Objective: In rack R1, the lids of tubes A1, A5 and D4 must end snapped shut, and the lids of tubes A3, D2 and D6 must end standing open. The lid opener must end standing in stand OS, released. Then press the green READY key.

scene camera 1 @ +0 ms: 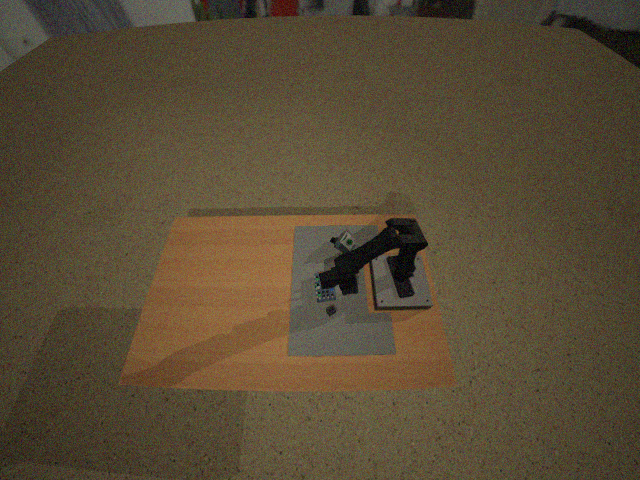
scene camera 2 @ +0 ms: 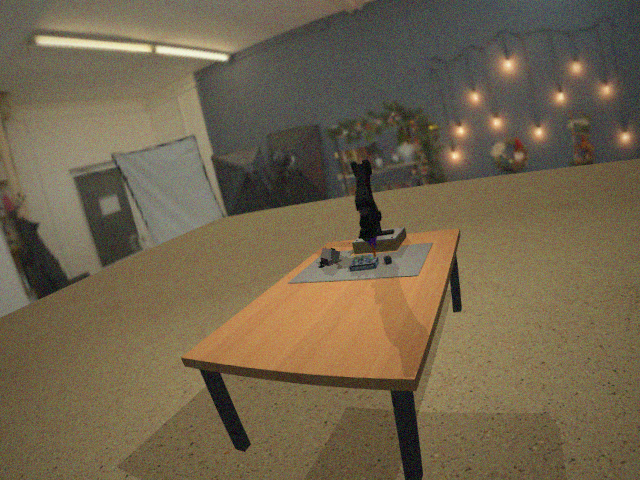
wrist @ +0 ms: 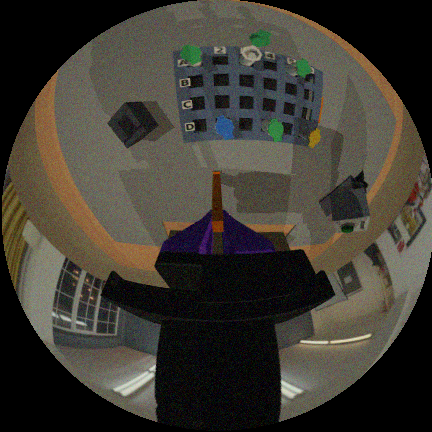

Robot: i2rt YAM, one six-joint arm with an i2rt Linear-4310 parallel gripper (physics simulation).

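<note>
My gripper is shut on the lid opener, an orange-brown stick held between purple fingers. Its tip stops short of row D of rack R1. In the wrist view, A1 and A5 carry green lids. A3 shows an open white mouth with its green lid standing behind. D2 has a blue lid, D4 a green one, D6 a yellow one; I cannot tell whether these are snapped. Stand OS is empty.
The READY key box, with its green key, sits right of the rack in the wrist view. All stand on a grey mat on the wooden table. The arm's base plate lies beside the mat.
</note>
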